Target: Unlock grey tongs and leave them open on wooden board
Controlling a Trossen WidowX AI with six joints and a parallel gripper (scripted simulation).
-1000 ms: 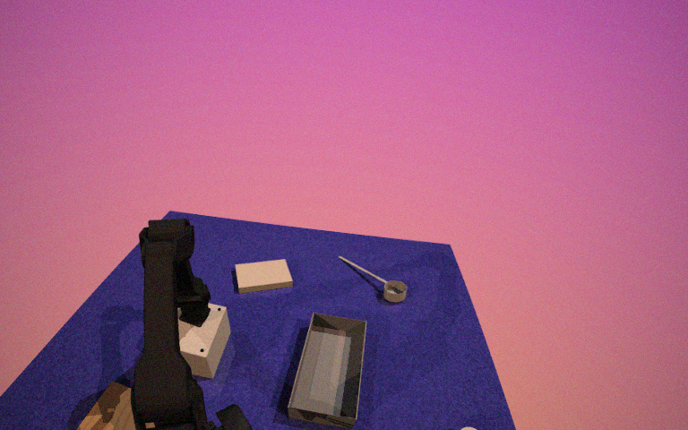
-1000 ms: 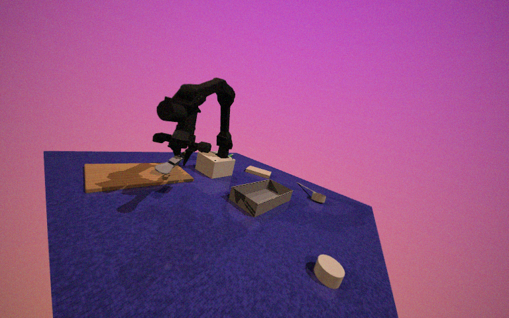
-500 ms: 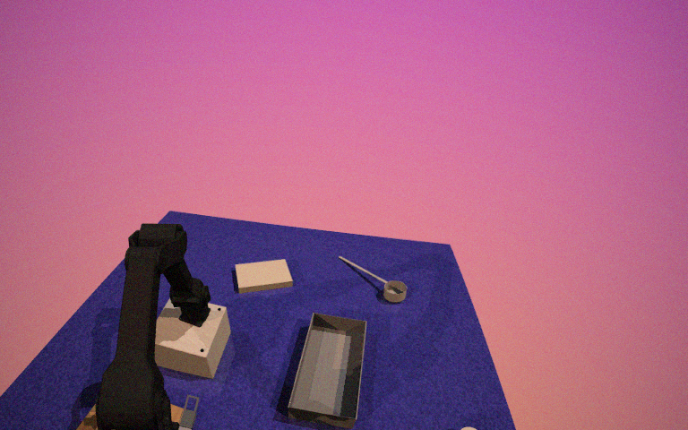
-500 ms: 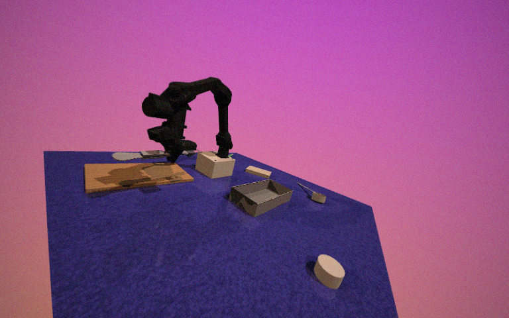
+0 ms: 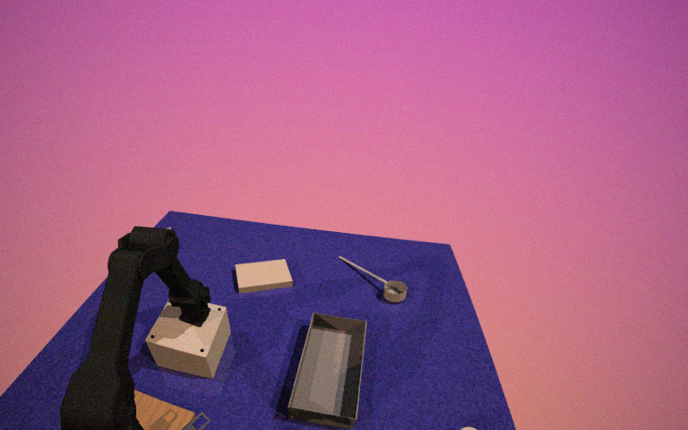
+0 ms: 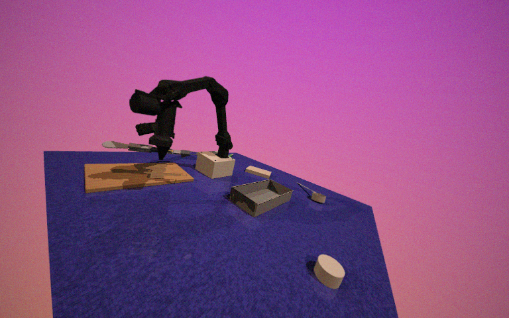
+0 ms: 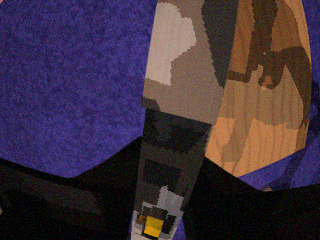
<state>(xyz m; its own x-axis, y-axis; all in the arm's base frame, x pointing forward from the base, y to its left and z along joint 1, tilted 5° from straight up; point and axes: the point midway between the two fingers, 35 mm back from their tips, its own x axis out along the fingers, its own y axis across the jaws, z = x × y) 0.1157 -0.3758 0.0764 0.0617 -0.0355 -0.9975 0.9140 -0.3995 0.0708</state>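
The yellow lock lies 10 mm ahead of my gripper tip, 20 mm to the left of it and 40 mm above it. Round my gripper tip: wooden board (160 mm behind, 10 mm to the right, 120 mm below); roasting tin (250 mm ahead, 380 mm to the left, 100 mm below); beige block (40 mm behind, 690 mm to the left, 110 mm below).
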